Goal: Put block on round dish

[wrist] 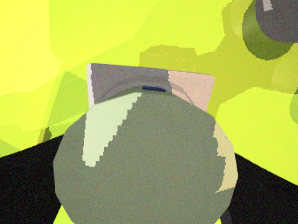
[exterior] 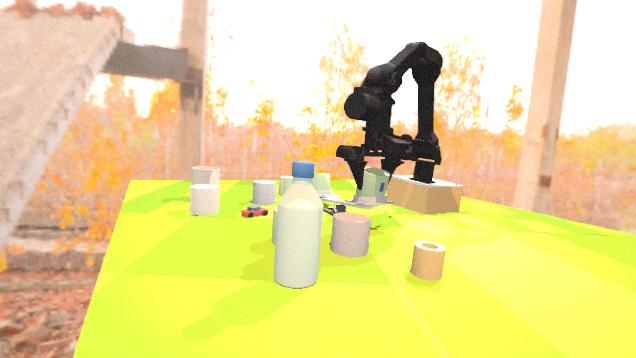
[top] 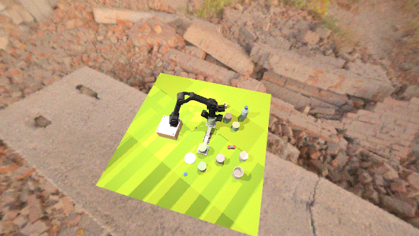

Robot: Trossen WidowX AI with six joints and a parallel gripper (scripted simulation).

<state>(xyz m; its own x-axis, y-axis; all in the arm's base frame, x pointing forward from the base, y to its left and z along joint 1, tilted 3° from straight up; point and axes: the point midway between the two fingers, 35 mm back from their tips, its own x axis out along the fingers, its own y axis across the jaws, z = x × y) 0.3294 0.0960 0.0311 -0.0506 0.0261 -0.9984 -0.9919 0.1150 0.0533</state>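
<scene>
My gripper tip is 2 cm above the pale grey-green block and 1 cm to the left of it. The rest, counted from my gripper tip: balance beam 13 cm to the right, 6 cm below, 1 cm behind; then small red toy car 22 cm ahead, 19 cm to the right, 8 cm below; then pale blue round dish 35 cm to the right, 13 cm behind, 9 cm below.
</scene>
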